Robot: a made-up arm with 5 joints.
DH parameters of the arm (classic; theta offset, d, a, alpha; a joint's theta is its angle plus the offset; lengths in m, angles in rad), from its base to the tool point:
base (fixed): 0 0.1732 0 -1.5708
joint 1: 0 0.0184 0.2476 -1.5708
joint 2: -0.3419 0 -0.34 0
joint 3: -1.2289 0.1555 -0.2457 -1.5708
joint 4: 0 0.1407 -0.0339 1.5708
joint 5: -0.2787 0 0.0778 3.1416
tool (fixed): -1.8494 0.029 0 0
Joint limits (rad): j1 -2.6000..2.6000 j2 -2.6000..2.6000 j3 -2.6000..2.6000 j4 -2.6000..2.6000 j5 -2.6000..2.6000
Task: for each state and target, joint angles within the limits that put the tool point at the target. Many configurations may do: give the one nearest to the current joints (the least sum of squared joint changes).
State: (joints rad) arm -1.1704 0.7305 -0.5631 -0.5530 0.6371
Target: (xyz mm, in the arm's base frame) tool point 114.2 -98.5 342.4
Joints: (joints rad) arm -1.7577 0.4038 -0.7182 -0.4615 0.8462
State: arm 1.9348 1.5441 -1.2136 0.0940 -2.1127
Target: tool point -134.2 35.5 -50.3
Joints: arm 1.6617 1.6078 -1.6597 -0.1894 -1.8112
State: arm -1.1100 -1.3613 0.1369 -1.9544 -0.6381
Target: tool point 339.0 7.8 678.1
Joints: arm -1.2878 -2.0335 -0.3833 -1.9550 -0.5336
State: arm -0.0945 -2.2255 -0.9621 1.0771 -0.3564
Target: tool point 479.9 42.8 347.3
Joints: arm -0.5789 -1.9806 -0.7492 1.0470 -0.3741
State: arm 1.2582 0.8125 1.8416 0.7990 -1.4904
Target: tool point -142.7 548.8 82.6
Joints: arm 1.0112 1.0749 2.2980 0.8489 -1.4165
